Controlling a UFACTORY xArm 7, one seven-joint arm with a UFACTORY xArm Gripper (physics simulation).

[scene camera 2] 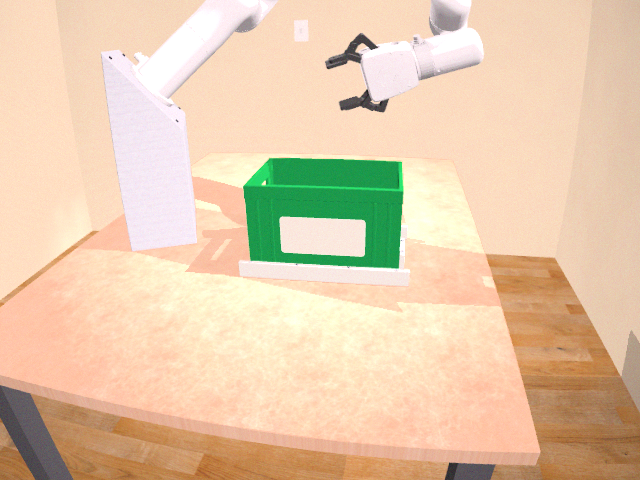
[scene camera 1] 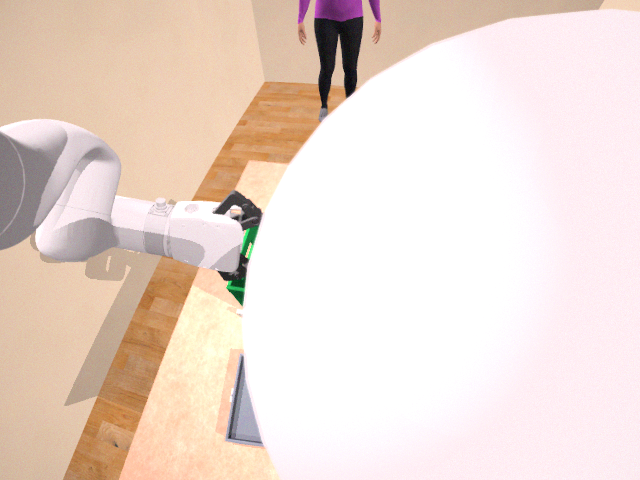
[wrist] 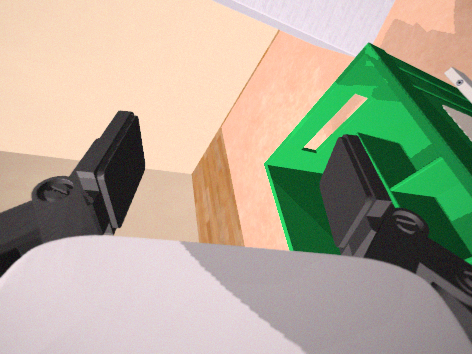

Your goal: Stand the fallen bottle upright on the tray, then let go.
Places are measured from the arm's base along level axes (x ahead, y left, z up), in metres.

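Where they show: gripper, fingertip midpoint: (scene camera 2: pixel 332 86) (wrist: pixel 236 150); arm's base, origin of the base link: (scene camera 2: pixel 150 87).
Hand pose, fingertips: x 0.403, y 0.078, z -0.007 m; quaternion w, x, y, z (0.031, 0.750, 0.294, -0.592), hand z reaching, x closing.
Each offset is from my fingertips to the top centre of the thing. "pt": to the spot under its first point.
The bottle does not show in any of the views. A grey tray {pt 0.322 m down, 0.003 m back, 0.271 m left} (scene camera 1: pixel 246 415) with a raised rim lies on the table in scene camera 1, its right part hidden behind a large white shape. My gripper (scene camera 1: pixel 249 241) (scene camera 2: pixel 338 84) (wrist: pixel 236 150) is open, with nothing between its fingers. In scene camera 2 it is held sideways, high above the table and above the level of the green crate {0.152 m down, 0.019 m ahead, 0.066 m right} (scene camera 1: pixel 236 292) (scene camera 2: pixel 262 229) (wrist: pixel 420 130). In the wrist view the crate shows behind the right finger.
The crate is open-topped, with inner dividers. A low white rail (scene camera 2: pixel 324 274) (wrist: pixel 457 77) runs along its foot. The large white shape (scene camera 1: pixel 439 248) blocks much of scene camera 1. The pale arm pedestal (scene camera 2: pixel 155 175) stands beside the crate. A person (scene camera 1: pixel 338 46) stands beyond the table.
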